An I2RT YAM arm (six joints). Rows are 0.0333 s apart.
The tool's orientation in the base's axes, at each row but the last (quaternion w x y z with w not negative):
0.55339, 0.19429, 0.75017, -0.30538
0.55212, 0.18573, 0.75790, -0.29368
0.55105, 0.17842, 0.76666, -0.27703
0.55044, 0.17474, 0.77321, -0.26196
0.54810, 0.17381, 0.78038, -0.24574
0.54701, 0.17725, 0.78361, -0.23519
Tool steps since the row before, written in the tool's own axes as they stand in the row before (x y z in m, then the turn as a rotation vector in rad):
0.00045, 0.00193, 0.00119, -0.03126, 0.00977, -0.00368
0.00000, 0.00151, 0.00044, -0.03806, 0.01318, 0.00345
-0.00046, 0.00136, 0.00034, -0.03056, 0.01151, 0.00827
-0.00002, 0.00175, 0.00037, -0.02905, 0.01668, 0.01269
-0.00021, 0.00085, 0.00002, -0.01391, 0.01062, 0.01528
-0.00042, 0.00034, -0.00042, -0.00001, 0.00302, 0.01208
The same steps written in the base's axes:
0.00192, 0.00060, -0.00114, 0.01329, 0.01114, 0.02803
0.00124, 0.00086, -0.00046, 0.02273, 0.00938, 0.03209
0.00119, 0.00087, 0.00004, 0.02289, 0.00484, 0.02424
0.00127, 0.00118, -0.00045, 0.02863, 0.00632, 0.02058
0.00055, 0.00068, 0.00003, 0.02222, -0.00010, 0.00678
0.00000, 0.00051, 0.00046, 0.01097, -0.00430, -0.00403

